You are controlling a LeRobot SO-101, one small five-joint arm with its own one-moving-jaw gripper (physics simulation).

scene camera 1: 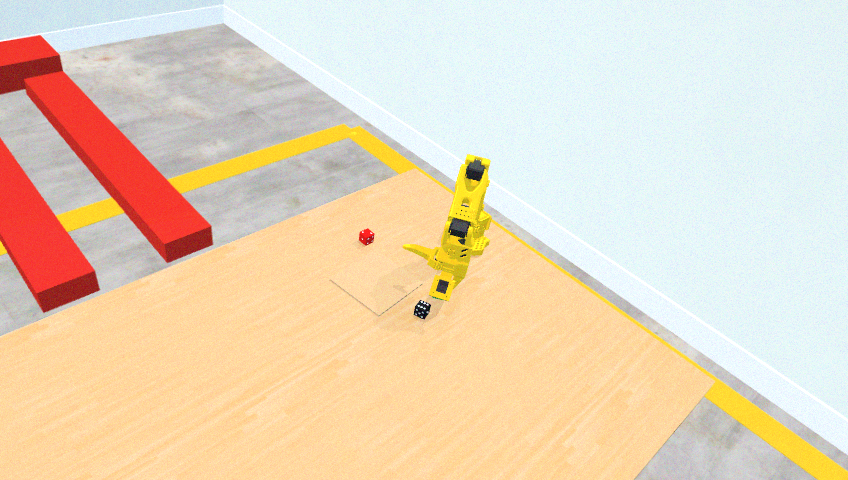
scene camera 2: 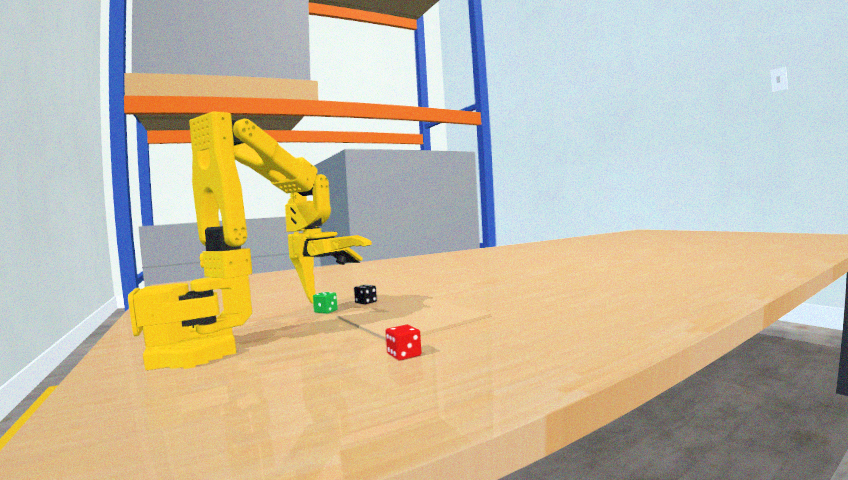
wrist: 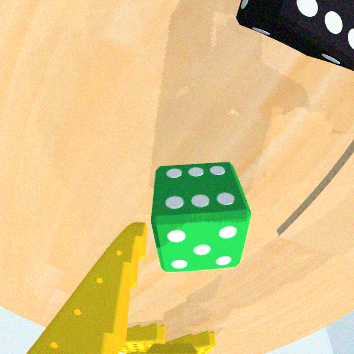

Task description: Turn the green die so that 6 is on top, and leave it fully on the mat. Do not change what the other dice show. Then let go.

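Places are measured from the arm's base along level axes (x back, y right, z up), in millimetres.
Where they show: hand, tool point: (scene camera 2: 313, 300) (wrist: 145, 235); arm's base, link origin: (scene camera 2: 210, 348) (wrist: 171, 333).
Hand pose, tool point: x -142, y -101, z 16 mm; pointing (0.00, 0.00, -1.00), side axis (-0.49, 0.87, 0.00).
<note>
Each offset is from my tool point to the top centre of the thing. Level surfaces: height alone.
The green die @[dx -13, dy +11, dz +9 mm] (scene camera 2: 325, 302) (wrist: 201, 218) stands flat on the table, off the mat. In the wrist view its bright upper face shows 5; its darker side face shows 6. In scene camera 1 the gripper hides nearly all of it. The thin wood-coloured mat @[dx -93, dy +117, dz -12 mm] (scene camera 1: 374, 292) (scene camera 2: 434, 316) (wrist: 336, 200) lies beside it, past a narrow gap. My gripper (scene camera 2: 340, 271) is fully open and empty. Its one notched jaw (wrist: 107, 295) in the wrist view is low at the die's left side, with a small gap at the tip.
The black die @[dx -80, dy -5, dz +9 mm] (scene camera 1: 421, 309) (scene camera 2: 365, 294) (wrist: 305, 25) stands close to the green die, off the mat. The red die @[dx -27, dy +231, dz +9 mm] (scene camera 1: 366, 236) (scene camera 2: 403, 342) stands on the table at the opposite side of the mat. The table @[dz -16 mm] (scene camera 1: 297, 386) (scene camera 2: 595, 297) carries the arm's base.
</note>
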